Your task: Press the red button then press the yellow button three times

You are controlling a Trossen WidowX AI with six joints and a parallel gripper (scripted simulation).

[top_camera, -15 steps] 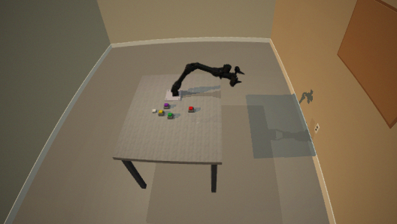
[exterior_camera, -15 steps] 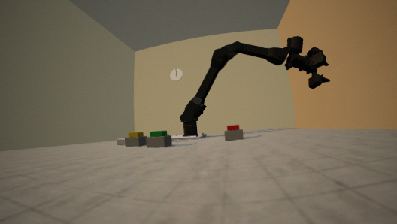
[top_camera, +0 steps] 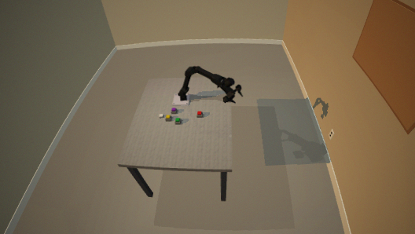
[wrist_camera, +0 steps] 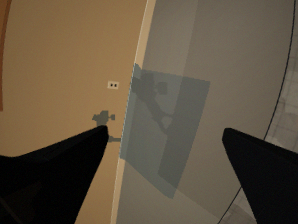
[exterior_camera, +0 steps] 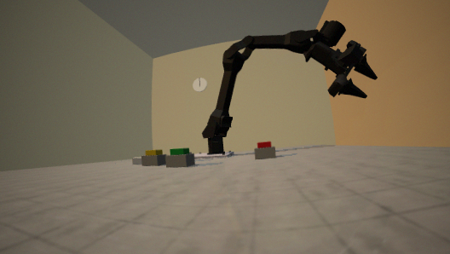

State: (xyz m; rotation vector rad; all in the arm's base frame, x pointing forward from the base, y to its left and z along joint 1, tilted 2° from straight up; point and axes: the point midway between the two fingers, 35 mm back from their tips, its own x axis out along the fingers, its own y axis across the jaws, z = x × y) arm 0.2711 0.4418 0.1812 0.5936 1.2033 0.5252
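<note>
Now: gripper tip 4 cm past the red button, 34 cm to the left of it and 13 cm above it. From my gripper tip the other things lie so: green button (53 cm to the right, 13 cm below); purple button (13 cm behind, 56 cm to the right, 13 cm below); yellow button (5 cm behind, 61 cm to the right, 13 cm below).
</note>
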